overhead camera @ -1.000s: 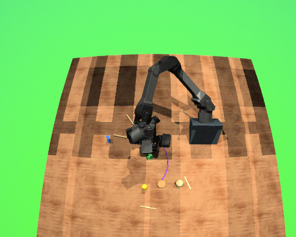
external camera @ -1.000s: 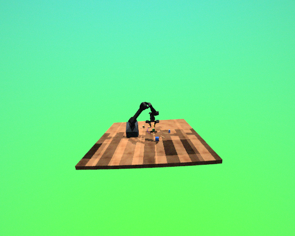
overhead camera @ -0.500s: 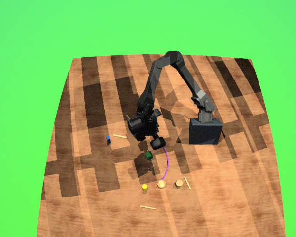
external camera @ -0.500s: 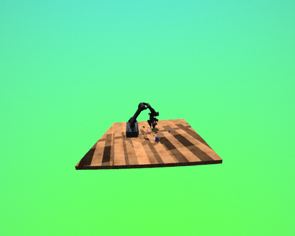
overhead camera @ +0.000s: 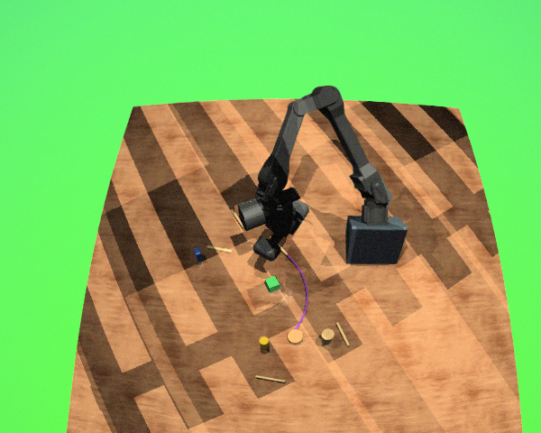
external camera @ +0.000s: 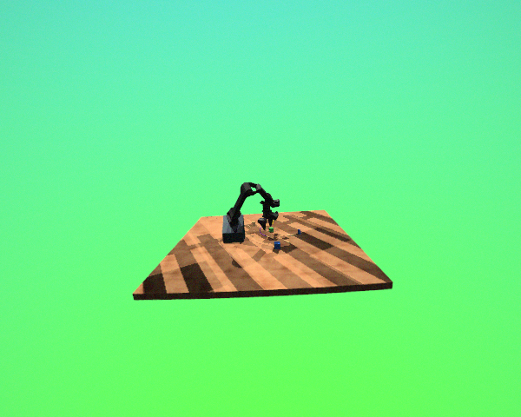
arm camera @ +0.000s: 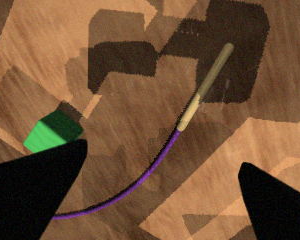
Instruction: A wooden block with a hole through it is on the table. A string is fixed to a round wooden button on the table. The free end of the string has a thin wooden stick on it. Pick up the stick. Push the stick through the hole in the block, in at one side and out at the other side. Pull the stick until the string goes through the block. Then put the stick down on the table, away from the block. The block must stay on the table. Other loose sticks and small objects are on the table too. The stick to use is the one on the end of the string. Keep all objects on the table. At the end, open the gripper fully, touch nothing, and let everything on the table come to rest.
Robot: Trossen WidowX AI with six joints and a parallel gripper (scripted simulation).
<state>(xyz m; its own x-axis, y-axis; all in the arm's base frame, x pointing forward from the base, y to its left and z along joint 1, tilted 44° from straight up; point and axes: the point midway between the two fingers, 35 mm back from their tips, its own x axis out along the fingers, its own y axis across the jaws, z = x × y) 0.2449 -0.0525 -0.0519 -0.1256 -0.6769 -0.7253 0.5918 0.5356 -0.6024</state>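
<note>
Right now my gripper tip is 60 mm above the thin wooden stick and 30 mm to the left of it. The rest, counted from my gripper tip: green block 90 mm to the left, 50 mm below, 40 mm ahead; small blue block 240 mm ahead, 40 mm below, 20 mm to the right; blue cube 220 mm to the right, 40 mm below, 40 mm ahead.
</note>
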